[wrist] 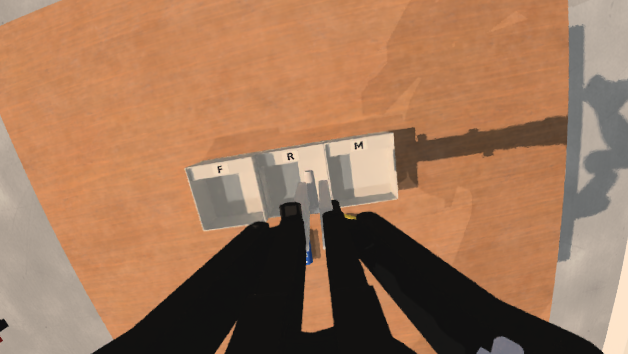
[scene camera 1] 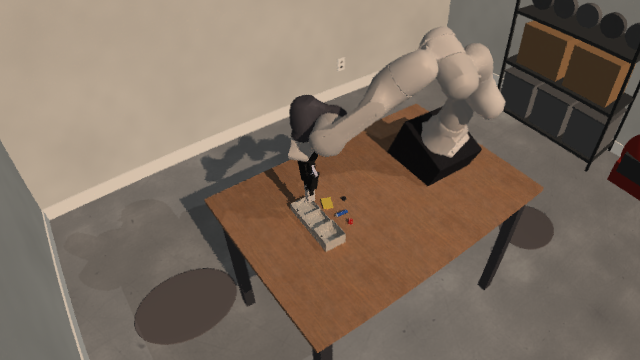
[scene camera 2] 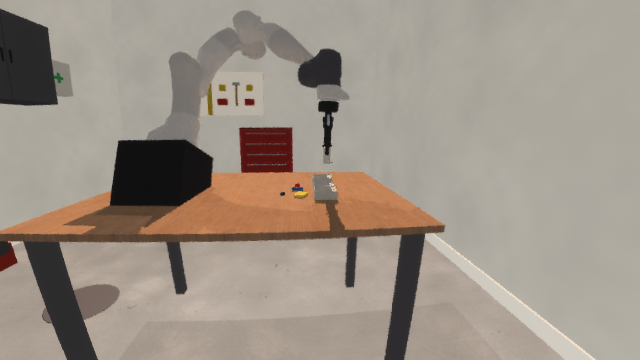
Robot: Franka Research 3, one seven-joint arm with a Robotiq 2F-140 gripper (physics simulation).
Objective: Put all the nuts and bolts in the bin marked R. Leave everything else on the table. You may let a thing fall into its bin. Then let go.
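Observation:
My gripper (scene camera 1: 310,195) (scene camera 2: 327,157) (wrist: 313,196) is shut on a small light grey bolt (wrist: 308,176), whose pale end sticks out past the fingertips; the rest is mostly hidden. The fingers point down, well above the white three-part tray (scene camera 1: 336,243) (scene camera 2: 326,198) (wrist: 384,140). In the wrist view they overlap the middle bin, marked R (wrist: 290,156), between F and M. A black nut (scene camera 1: 343,198) (scene camera 2: 282,193) lies on the table beside the tray, past the yellow block; it does not show in the wrist view.
A yellow block (scene camera 1: 327,203) (scene camera 2: 301,195) (wrist: 350,217), a blue battery (scene camera 1: 342,213) (scene camera 2: 298,189) (wrist: 308,256) and a red die (scene camera 1: 350,221) (scene camera 2: 297,185) lie on the table (scene camera 1: 425,240) along the tray's robot side. The tray's walls and dividers stand up around the bins.

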